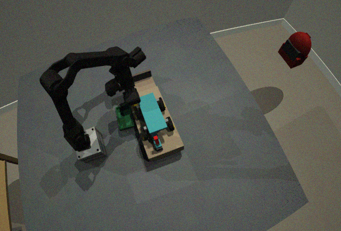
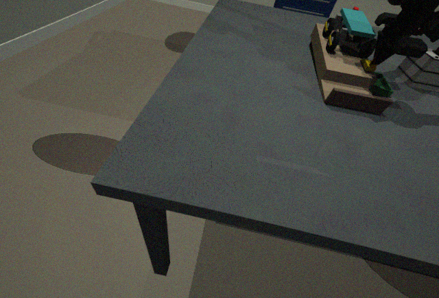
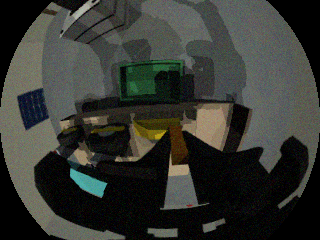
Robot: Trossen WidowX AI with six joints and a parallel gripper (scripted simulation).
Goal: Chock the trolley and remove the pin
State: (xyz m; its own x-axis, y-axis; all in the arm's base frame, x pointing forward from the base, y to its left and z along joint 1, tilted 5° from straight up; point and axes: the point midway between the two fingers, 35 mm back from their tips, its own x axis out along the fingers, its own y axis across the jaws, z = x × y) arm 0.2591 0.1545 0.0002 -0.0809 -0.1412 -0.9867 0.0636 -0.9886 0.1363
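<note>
Now: gripper tip 2 cm to the left of the yellow chock. From my gripper tip the other things lie so: teal-topped trolley (6 cm ahead, 13 cm to the right, 3 cm above); then tan ramp (6 cm ahead, 13 cm to the right, 4 cm below); then green tray (6 cm behind, 5 cm to the right, 10 cm below).
</note>
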